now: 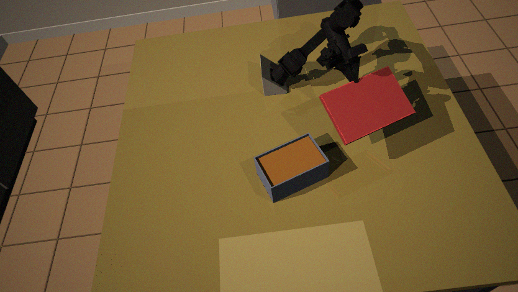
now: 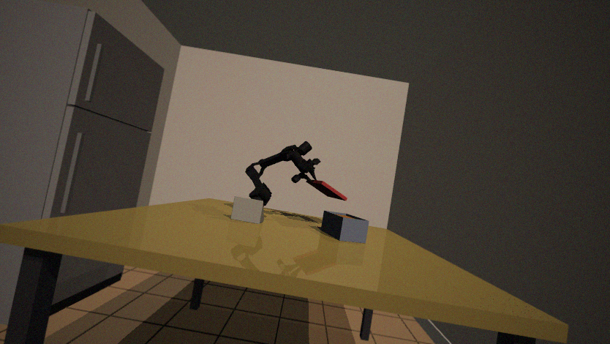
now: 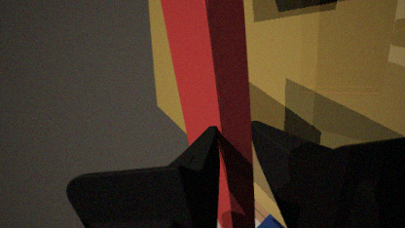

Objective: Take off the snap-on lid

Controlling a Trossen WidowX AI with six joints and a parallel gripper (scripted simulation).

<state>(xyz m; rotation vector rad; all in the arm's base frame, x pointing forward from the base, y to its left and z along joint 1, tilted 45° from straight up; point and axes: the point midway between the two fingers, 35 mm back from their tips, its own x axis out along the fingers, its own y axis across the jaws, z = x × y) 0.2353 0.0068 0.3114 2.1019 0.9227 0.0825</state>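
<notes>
My gripper tip is 70 mm short of the red lid, 30 mm to the right of it and 30 mm above it. The rest, counted from my gripper tip: blue-grey storage box: 170 mm ahead, 230 mm to the right, 190 mm below.
</notes>
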